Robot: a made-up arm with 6 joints.
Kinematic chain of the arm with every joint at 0, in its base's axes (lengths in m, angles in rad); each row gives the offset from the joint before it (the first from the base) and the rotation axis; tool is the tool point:
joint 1: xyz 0 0 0.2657 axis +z
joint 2: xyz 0 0 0 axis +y
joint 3: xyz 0 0 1.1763 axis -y
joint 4: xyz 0 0 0 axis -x
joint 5: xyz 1.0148 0 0 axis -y
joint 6: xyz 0 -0.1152 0 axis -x
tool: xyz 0 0 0
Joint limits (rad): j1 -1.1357..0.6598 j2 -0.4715..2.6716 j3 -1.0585..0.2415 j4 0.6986..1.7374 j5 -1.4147..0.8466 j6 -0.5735..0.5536
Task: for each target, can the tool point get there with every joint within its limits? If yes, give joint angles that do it. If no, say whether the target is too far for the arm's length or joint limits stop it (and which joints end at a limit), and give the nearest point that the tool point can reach.
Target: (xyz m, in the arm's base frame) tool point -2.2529 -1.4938 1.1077
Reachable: no: too far | nearest point 0.1137 -0.4540 1.0957 | short by 2.585 m
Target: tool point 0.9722 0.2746 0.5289
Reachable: yes | joints 0.2699 0.3668 -0.7030 1.6178 0.5611 -0.2284
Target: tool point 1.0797 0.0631 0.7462
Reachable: yes | joints 0.1321 0.2583 -0.5246 0.8078 -0.4305 -0.4038
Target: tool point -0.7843 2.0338 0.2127
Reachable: no: joint limits stop it (at a limit: joint 1, joint 2, joint 4) | nearest point -0.1621 0.3941 -0.4306 | short by 1.868 m
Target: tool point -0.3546 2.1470 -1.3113
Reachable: no: too far | nearest point -0.1801 0.4328 -0.9842 | short by 1.754 m
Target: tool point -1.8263 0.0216 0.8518
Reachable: no: joint limits stop it (at a limit: joint 2, joint 3, joint 4) | nearest point -0.3633 0.0043 -0.2813 | short by 1.851 m
